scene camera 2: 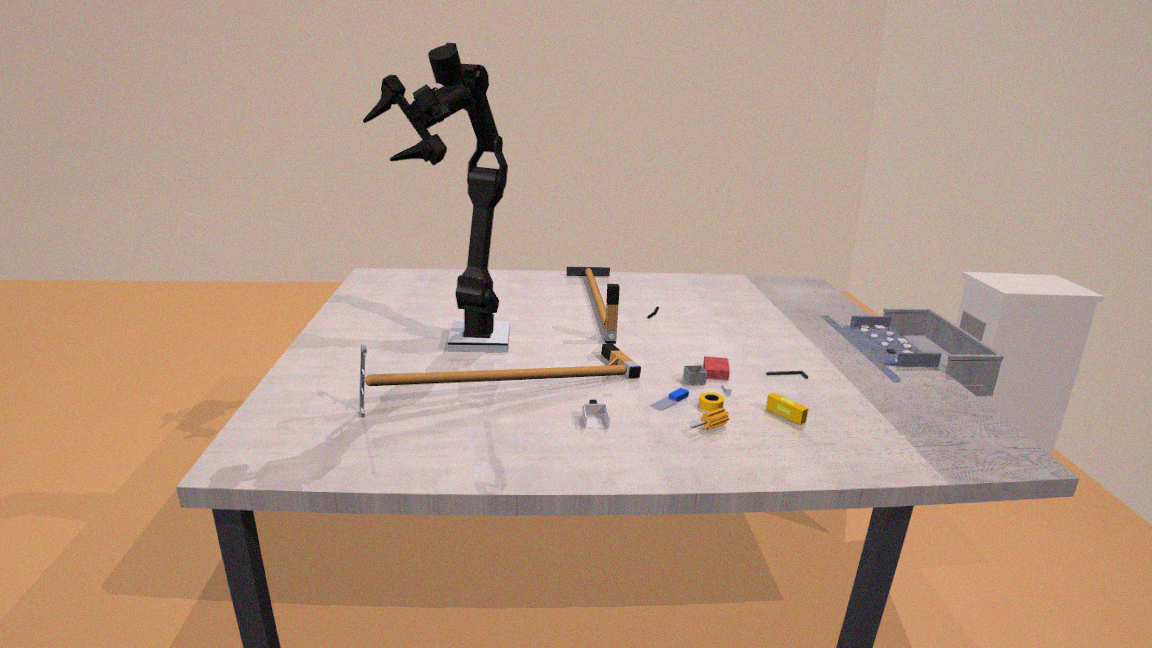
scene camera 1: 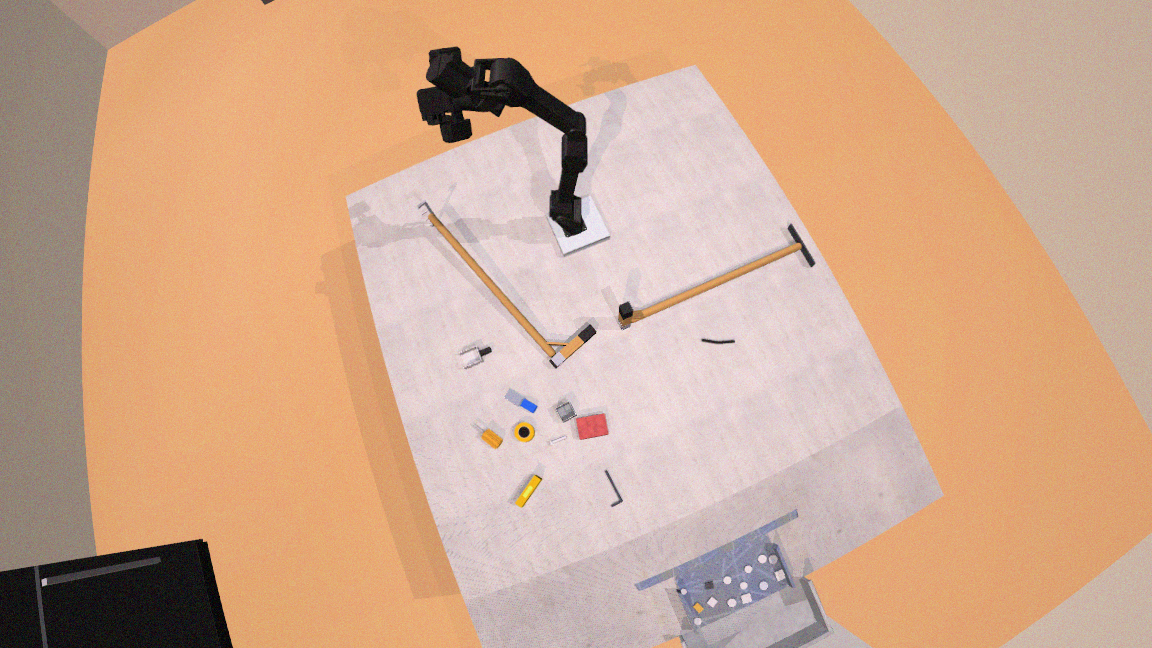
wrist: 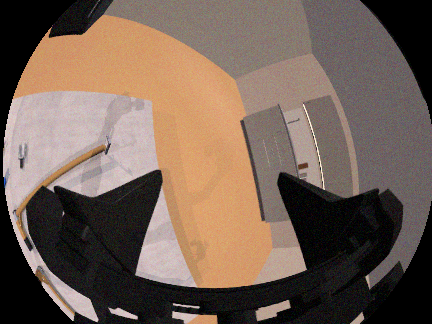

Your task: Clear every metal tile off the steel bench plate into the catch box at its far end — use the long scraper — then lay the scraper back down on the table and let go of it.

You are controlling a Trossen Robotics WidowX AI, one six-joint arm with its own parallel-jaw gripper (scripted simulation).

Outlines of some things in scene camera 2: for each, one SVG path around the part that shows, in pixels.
The gripper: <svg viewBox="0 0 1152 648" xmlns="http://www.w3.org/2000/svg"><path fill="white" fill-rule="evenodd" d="M384 77L381 87L381 100L363 119L363 123L372 121L377 116L390 110L392 104L398 104L422 140L415 146L395 154L389 160L392 162L411 158L424 159L426 162L430 160L434 166L444 158L447 147L438 134L431 136L427 129L451 116L451 107L445 95L438 88L430 89L428 84L413 92L415 101L409 104L404 97L406 88L397 76L388 75Z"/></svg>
A yellow level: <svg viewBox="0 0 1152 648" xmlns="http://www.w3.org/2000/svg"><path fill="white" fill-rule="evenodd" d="M768 395L767 410L771 410L799 425L806 423L809 408L776 393Z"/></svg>
